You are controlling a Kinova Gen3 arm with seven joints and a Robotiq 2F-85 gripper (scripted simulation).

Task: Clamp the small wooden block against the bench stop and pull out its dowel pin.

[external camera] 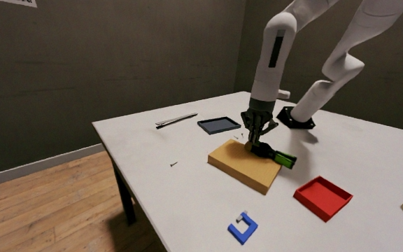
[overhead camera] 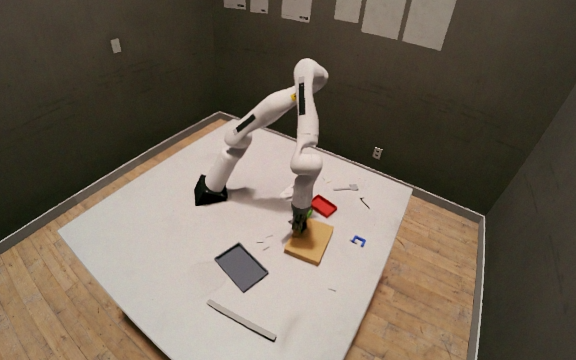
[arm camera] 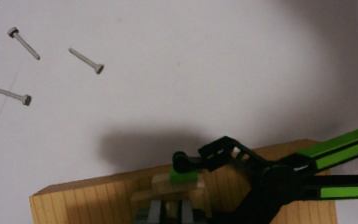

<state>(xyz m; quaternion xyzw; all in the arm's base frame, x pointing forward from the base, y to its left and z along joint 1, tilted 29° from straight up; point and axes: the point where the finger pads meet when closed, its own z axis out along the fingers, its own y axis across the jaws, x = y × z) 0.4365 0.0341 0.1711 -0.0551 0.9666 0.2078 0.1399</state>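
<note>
Now: hand 2 cm above the dowel pin. Also, from my hand: grey tray 26 cm to the right, 8 cm below, 5 cm behind; then red tray 22 cm to the left, 8 cm below, 4 cm behind; then small wooden block 4 cm below.
</note>
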